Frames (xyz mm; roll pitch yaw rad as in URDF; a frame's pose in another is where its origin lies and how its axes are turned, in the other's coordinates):
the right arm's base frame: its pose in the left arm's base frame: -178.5 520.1 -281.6 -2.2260 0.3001 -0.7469
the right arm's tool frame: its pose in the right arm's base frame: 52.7 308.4 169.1 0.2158 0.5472 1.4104
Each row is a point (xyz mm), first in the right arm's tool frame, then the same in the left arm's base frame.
Working: the right arm's tool frame: its pose in the left arm's base frame: -253.5 516.2 -629.2 -3.1112 0.3855 -2.2892

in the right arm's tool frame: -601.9 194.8 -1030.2
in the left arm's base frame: -310.0 795.0 545.8
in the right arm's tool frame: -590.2 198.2 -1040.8
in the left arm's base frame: -322.5 786.3 551.1
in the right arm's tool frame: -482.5 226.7 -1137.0
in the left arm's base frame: -435.4 704.9 598.9
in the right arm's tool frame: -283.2 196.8 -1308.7
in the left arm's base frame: -581.1 500.7 683.8
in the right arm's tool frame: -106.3 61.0 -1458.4
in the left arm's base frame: -628.3 247.5 759.8
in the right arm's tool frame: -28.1 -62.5 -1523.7
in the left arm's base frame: -601.6 93.4 794.3
